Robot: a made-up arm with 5 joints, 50 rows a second.
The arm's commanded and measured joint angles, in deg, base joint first. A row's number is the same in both.
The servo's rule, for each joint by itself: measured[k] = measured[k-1] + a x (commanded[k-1-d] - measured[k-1]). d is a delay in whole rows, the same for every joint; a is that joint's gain. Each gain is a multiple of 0.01, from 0.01 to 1. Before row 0 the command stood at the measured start. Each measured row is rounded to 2 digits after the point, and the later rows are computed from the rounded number. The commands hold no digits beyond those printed.
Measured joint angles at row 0: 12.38 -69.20 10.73 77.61 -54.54
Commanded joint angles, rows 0 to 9: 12.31 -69.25 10.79 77.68 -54.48; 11.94 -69.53 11.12 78.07 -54.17; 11.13 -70.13 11.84 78.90 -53.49; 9.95 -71.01 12.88 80.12 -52.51; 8.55 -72.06 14.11 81.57 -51.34; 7.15 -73.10 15.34 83.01 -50.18; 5.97 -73.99 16.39 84.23 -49.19; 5.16 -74.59 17.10 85.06 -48.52; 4.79 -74.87 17.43 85.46 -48.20; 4.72 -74.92 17.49 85.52 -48.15
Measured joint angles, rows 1 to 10: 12.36 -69.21 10.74 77.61 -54.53; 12.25 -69.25 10.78 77.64 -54.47; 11.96 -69.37 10.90 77.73 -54.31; 11.44 -69.60 11.12 77.90 -54.02; 10.69 -69.94 11.45 78.16 -53.59; 9.77 -70.38 11.88 78.50 -53.04; 8.78 -70.89 12.38 78.90 -52.42; 7.84 -71.41 12.90 79.33 -51.80; 7.05 -71.89 13.40 79.76 -51.22; 6.44 -72.31 13.85 80.16 -50.73
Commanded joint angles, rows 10 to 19: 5.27 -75.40 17.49 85.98 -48.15; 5.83 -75.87 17.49 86.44 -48.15; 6.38 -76.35 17.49 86.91 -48.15; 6.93 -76.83 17.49 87.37 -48.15; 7.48 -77.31 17.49 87.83 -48.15; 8.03 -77.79 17.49 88.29 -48.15; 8.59 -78.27 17.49 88.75 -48.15; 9.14 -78.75 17.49 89.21 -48.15; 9.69 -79.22 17.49 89.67 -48.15; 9.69 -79.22 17.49 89.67 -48.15
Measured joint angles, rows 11 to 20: 6.14 -72.74 14.25 80.57 -50.32; 6.06 -73.18 14.61 80.98 -49.97; 6.14 -73.62 14.93 81.40 -49.68; 6.35 -74.07 15.21 81.82 -49.44; 6.64 -74.52 15.46 82.24 -49.23; 7.00 -74.98 15.68 82.66 -49.06; 7.41 -75.44 15.88 83.09 -48.91; 7.86 -75.90 16.06 83.52 -48.79; 8.34 -76.36 16.22 83.95 -48.69; 8.69 -76.76 16.36 84.35 -48.60
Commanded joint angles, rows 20 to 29: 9.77 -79.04 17.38 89.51 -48.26; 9.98 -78.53 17.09 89.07 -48.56; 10.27 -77.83 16.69 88.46 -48.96; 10.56 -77.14 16.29 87.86 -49.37; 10.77 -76.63 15.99 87.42 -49.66; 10.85 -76.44 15.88 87.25 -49.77; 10.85 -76.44 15.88 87.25 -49.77; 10.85 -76.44 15.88 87.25 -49.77; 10.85 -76.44 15.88 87.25 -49.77; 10.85 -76.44 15.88 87.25 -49.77
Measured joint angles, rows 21 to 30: 8.97 -77.08 16.47 84.71 -48.55; 9.23 -77.28 16.54 85.02 -48.55; 9.50 -77.36 16.56 85.26 -48.62; 9.78 -77.33 16.53 85.44 -48.74; 10.04 -77.23 16.47 85.58 -48.89; 10.25 -77.12 16.41 85.70 -49.03; 10.41 -77.02 16.35 85.81 -49.15; 10.52 -76.94 16.30 85.91 -49.25; 10.61 -76.87 16.25 86.00 -49.33; 10.67 -76.81 16.21 86.09 -49.40
